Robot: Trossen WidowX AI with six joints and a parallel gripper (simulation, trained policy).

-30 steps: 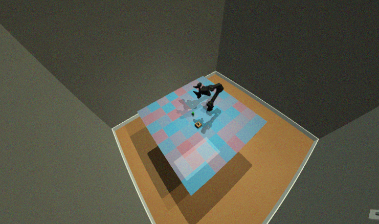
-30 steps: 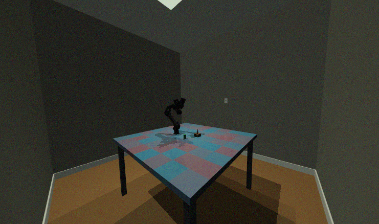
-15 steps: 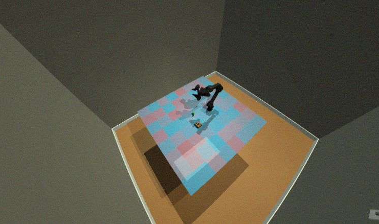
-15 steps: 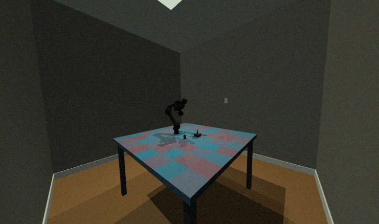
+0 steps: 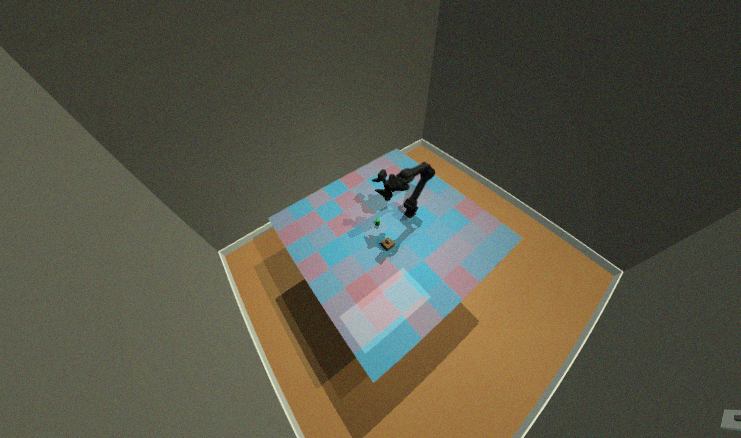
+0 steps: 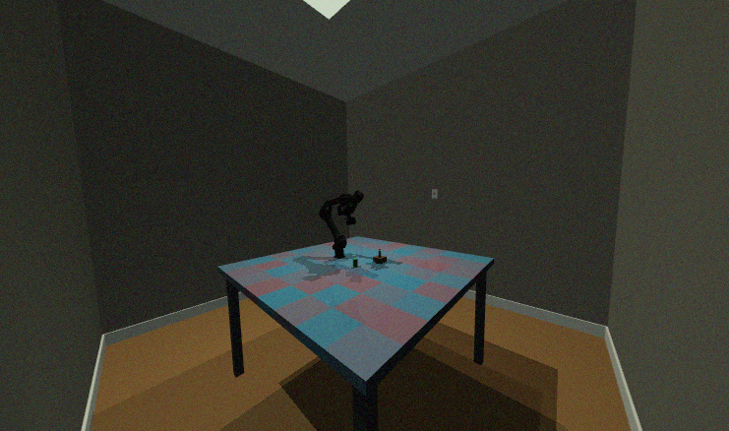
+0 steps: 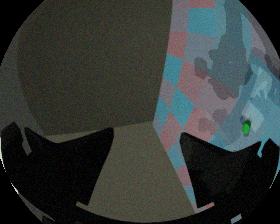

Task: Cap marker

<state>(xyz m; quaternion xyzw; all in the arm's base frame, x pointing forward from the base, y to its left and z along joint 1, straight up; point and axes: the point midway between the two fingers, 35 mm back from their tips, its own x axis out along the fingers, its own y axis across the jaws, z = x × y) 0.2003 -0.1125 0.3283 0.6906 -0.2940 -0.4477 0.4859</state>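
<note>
The green cap lies 290 mm below my gripper tip, 60 mm to the left of it and 30 mm ahead of it.
</note>
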